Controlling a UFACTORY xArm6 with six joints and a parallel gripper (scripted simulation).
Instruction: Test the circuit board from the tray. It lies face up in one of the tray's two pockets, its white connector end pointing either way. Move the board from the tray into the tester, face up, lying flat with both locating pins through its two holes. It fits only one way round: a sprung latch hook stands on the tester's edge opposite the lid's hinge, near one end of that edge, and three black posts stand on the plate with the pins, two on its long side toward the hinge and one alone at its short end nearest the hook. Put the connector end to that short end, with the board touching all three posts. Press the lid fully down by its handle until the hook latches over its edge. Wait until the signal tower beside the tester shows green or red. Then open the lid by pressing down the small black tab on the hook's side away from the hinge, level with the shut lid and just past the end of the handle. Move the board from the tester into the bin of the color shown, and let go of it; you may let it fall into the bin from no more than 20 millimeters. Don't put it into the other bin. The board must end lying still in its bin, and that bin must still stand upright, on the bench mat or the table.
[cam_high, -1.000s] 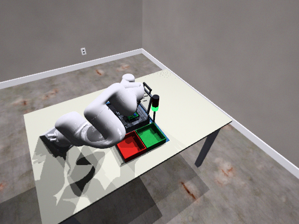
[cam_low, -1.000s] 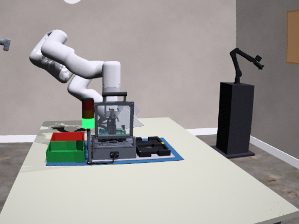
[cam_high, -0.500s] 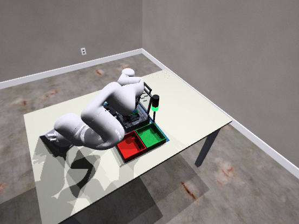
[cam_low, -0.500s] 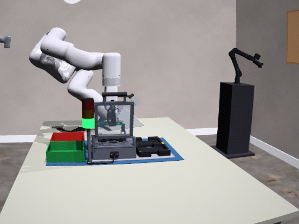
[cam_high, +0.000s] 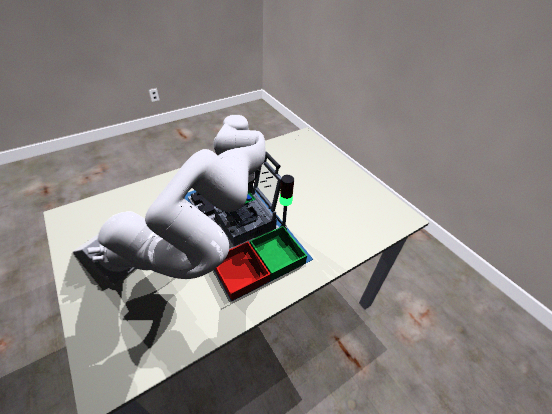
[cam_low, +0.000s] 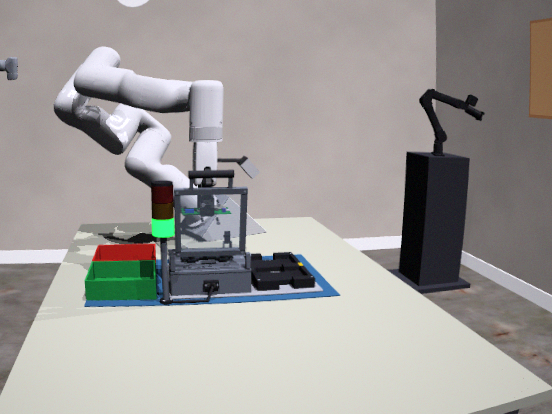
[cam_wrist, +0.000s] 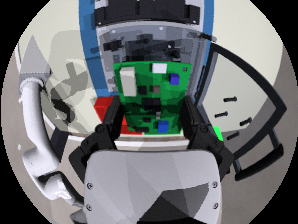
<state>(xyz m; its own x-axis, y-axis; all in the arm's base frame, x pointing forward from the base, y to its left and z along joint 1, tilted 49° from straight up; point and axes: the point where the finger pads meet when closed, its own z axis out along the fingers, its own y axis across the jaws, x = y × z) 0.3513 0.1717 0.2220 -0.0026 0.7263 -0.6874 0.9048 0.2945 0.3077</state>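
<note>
Right now the green bin is 50 mm ahead of my hand, 200 mm to the right of it and 160 mm below it. From my hand the other things lie so: green circuit board: 10 mm below; then tester plate: 10 mm ahead, 10 mm to the left, 110 mm below; then clear lid: 120 mm ahead, 10 mm above.
</note>
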